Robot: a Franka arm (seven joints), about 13 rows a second.
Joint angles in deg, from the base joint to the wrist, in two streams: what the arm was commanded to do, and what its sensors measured. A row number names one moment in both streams.
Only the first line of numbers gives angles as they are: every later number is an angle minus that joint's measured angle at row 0.
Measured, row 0:
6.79, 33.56, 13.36, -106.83, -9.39, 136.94, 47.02
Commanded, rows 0 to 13:
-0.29, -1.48, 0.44, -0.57, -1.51, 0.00, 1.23
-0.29, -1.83, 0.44, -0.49, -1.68, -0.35, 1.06
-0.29, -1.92, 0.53, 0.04, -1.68, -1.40, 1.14
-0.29, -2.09, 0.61, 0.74, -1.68, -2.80, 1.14
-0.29, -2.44, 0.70, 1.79, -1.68, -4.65, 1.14
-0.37, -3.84, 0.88, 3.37, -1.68, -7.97, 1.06
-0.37, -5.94, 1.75, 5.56, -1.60, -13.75, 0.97
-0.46, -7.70, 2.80, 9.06, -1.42, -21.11, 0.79
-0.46, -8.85, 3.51, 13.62, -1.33, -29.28, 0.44
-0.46, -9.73, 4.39, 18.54, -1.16, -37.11, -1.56
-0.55, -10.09, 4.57, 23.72, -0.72, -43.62, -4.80
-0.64, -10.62, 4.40, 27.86, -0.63, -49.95, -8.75
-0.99, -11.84, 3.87, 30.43, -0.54, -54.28, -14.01
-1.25, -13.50, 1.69, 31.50, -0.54, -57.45, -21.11
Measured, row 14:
-0.14, -12.73, 3.62, 27.24, -0.83, -51.37, -10.90
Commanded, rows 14 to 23:
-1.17, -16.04, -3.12, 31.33, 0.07, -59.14, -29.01
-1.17, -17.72, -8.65, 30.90, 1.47, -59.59, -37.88
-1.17, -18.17, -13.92, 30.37, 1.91, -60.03, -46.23
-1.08, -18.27, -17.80, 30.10, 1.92, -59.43, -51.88
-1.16, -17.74, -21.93, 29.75, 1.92, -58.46, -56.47
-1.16, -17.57, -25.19, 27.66, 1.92, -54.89, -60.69
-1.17, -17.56, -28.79, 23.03, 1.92, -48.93, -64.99
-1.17, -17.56, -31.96, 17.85, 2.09, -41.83, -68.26
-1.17, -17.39, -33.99, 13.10, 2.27, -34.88, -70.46
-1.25, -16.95, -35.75, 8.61, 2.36, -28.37, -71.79
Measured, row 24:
-2.07, -15.97, -32.82, 17.72, 1.78, -38.18, -68.33
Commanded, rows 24 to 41:
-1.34, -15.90, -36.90, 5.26, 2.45, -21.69, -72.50
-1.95, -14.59, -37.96, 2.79, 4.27, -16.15, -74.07
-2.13, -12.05, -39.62, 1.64, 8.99, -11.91, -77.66
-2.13, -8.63, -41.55, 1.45, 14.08, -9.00, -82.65
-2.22, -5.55, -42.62, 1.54, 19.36, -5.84, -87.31
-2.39, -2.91, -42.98, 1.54, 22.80, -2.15, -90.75
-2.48, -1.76, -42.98, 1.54, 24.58, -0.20, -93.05
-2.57, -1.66, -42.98, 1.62, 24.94, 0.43, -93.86
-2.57, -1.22, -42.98, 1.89, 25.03, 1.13, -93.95
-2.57, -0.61, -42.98, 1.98, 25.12, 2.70, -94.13
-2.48, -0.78, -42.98, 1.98, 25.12, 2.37, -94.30
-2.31, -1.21, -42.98, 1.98, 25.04, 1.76, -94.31
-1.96, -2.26, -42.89, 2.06, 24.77, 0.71, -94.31
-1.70, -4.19, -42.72, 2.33, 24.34, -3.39, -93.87
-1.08, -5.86, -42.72, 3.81, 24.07, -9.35, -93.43
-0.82, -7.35, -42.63, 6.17, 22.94, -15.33, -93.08
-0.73, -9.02, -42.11, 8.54, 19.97, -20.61, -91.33
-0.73, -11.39, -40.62, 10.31, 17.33, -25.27, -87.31
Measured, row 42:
-0.60, -6.22, -42.48, 7.94, 21.26, -17.13, -91.58
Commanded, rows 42 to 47:
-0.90, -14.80, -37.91, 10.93, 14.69, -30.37, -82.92
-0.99, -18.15, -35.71, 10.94, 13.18, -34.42, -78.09
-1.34, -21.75, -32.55, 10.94, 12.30, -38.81, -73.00
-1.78, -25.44, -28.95, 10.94, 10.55, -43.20, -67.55
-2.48, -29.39, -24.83, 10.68, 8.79, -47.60, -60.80
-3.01, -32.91, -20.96, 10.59, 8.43, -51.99, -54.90
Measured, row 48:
-1.00, -25.36, -27.71, 12.91, 10.60, -46.27, -64.72
